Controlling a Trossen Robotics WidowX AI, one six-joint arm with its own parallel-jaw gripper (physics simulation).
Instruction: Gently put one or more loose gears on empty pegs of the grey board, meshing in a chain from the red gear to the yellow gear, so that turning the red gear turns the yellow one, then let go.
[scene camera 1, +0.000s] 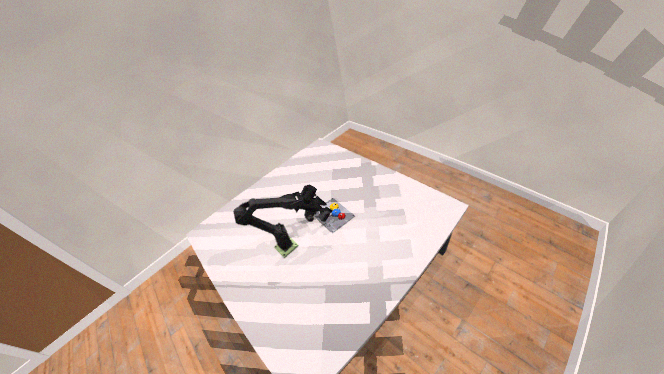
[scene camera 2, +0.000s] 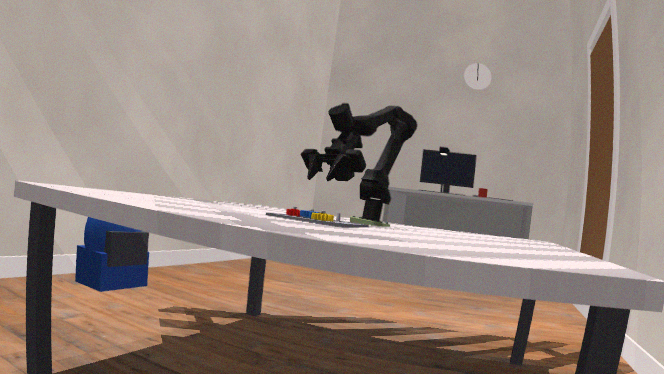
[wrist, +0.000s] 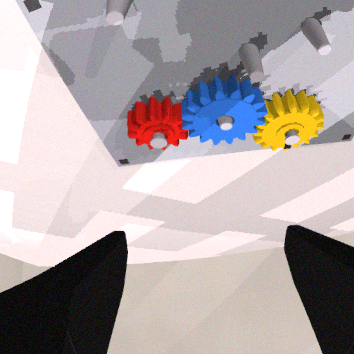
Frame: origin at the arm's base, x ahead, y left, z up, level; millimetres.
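Seen in the pictures: gripper, fingertip midpoint: (scene camera 1: 329, 207) (scene camera 2: 317, 179) (wrist: 207, 240); arm's base at its link origin: (scene camera 1: 286, 245) (scene camera 2: 370, 220).
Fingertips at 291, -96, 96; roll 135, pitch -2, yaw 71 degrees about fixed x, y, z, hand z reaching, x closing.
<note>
Pixels of each thing's top centre, then the offset from my fingertips to it, as dx, dy, dz. "pt": a spot on its surface instead.
- grey board at its top centre: (wrist: 248, 105) (scene camera 2: 319, 210) (scene camera 1: 331, 211) +28, +24, -78
- red gear at its top centre: (wrist: 158, 135) (scene camera 2: 294, 209) (scene camera 1: 341, 214) +43, -36, -84
- blue gear at its top centre: (wrist: 224, 120) (scene camera 2: 310, 211) (scene camera 1: 335, 211) +44, +8, -84
- yellow gear at a spot on its surface: (wrist: 292, 120) (scene camera 1: 332, 207) pt +62, +51, -86
The grey board (scene camera 1: 333, 227) (wrist: 107, 135) lies on the table. On it, the red gear (scene camera 1: 342, 216) (scene camera 2: 293, 212) (wrist: 157, 122), the blue gear (scene camera 1: 336, 212) (scene camera 2: 306, 214) (wrist: 220, 112) and the yellow gear (scene camera 1: 334, 205) (scene camera 2: 322, 217) (wrist: 292, 120) sit in a row, each with a peg through its centre. The blue gear lies flat between the other two and its teeth meet both of theirs. My gripper (scene camera 2: 320, 178) (wrist: 207, 240) is open and empty, well above the board. Several bare pegs show in the wrist view, one of them (wrist: 252, 62) close behind the blue gear.
The arm's green base plate (scene camera 1: 286, 248) (scene camera 2: 370, 221) stands on the white table (scene camera 1: 350, 260) (scene camera 2: 400, 257) beside the board. Striped shadows cross the table top. A desk with a monitor (scene camera 2: 448, 169) and a red cup (scene camera 2: 482, 192) stands behind, and a blue object (scene camera 2: 102, 270) is beyond the table.
</note>
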